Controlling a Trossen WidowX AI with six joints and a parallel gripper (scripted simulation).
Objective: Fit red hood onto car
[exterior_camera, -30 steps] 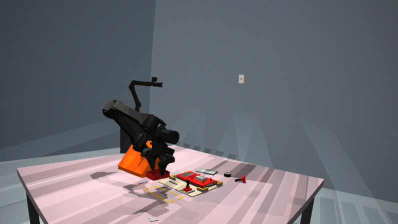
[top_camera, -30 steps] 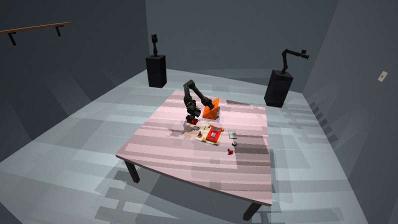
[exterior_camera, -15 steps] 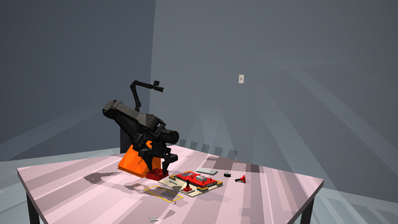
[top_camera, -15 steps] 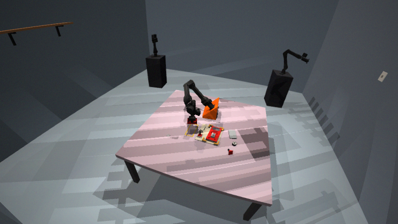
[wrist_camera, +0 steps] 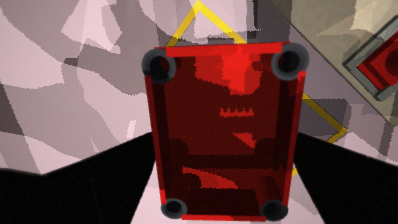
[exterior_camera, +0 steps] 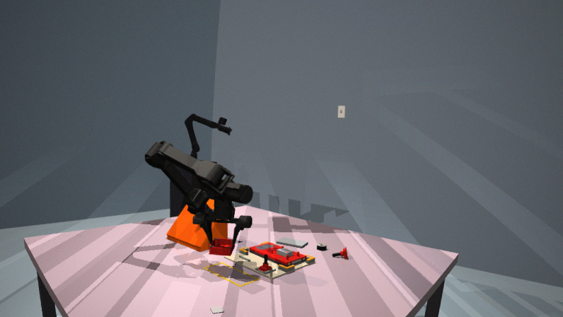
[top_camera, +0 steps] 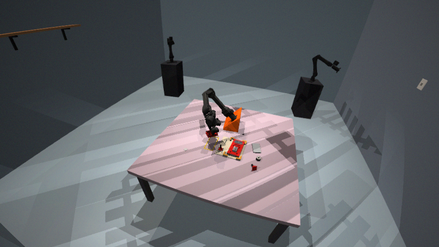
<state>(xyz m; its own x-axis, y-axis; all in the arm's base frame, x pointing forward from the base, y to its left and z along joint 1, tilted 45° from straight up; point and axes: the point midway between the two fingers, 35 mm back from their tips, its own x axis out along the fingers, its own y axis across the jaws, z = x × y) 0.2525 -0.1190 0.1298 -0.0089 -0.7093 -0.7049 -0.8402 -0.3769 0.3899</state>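
The red hood is 1 cm below my gripper tip. The rest, counted from my gripper tip: grey plate 42 cm to the left, 9 cm below, 1 cm ahead; white-and-black wheel 44 cm to the left, 14 cm ahead, 9 cm below.
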